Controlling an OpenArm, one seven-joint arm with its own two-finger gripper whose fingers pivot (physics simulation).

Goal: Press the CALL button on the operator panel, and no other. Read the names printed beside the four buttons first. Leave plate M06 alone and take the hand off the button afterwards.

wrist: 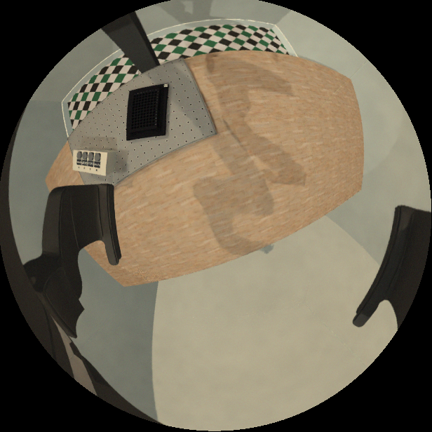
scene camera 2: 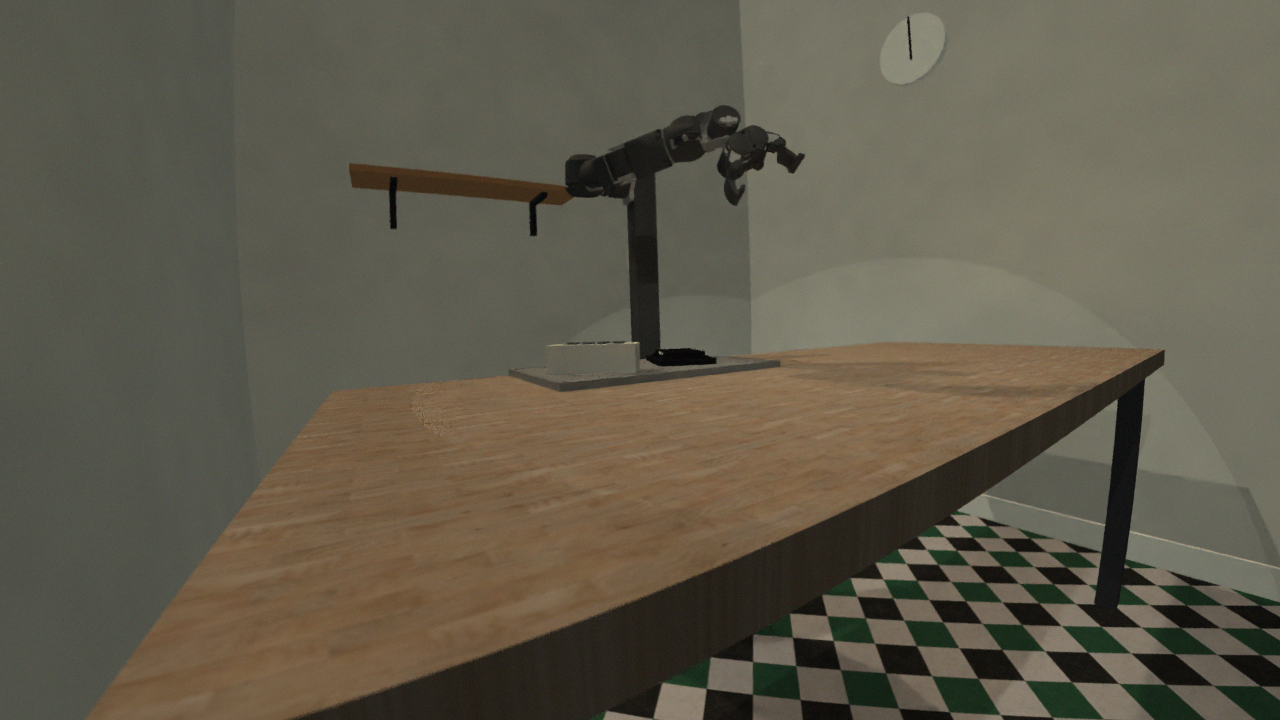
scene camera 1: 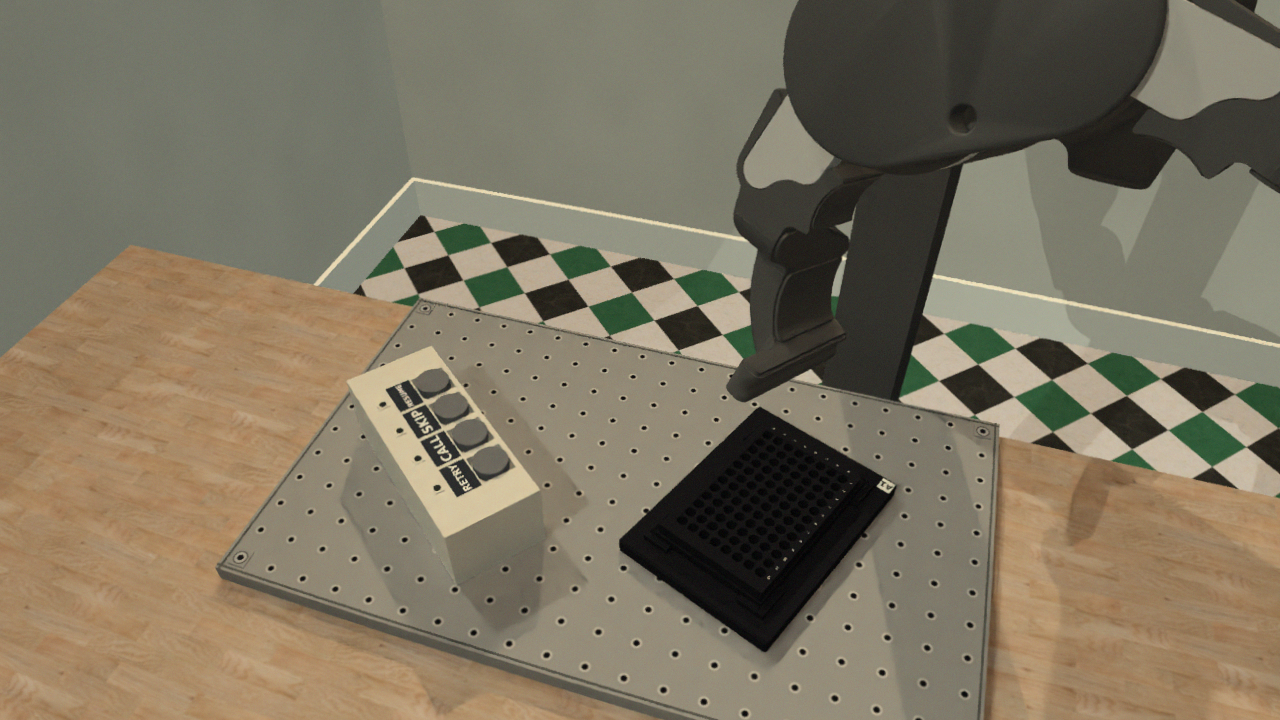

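The cream operator panel (scene camera 1: 487,519) (scene camera 2: 590,359) (wrist: 103,166) stands on the perforated board. In scene camera 1, its four round grey buttons lie beside printed names: RESUME (scene camera 1: 433,383) at the far end, SKIP (scene camera 1: 451,406), CALL (scene camera 1: 470,434), then RETRY (scene camera 1: 491,462) at the near end. The black multi-well plate (scene camera 1: 751,501) (scene camera 2: 682,357) (wrist: 146,112) lies apart from the panel; the name M06 is not readable. My gripper (scene camera 2: 767,181) (wrist: 220,254) is wide open and empty, high above the table and touching neither panel nor plate. In scene camera 1, one finger hangs beyond the plate.
The grey perforated board (scene camera 1: 617,465) (scene camera 2: 568,385) (wrist: 185,120) lies on the wooden table (scene camera 1: 116,429) (scene camera 2: 626,474) (wrist: 300,135). The dark arm post (scene camera 1: 895,277) (scene camera 2: 643,268) (wrist: 131,42) rises behind the board. A brown wall shelf (scene camera 2: 456,185) shows in scene camera 2.
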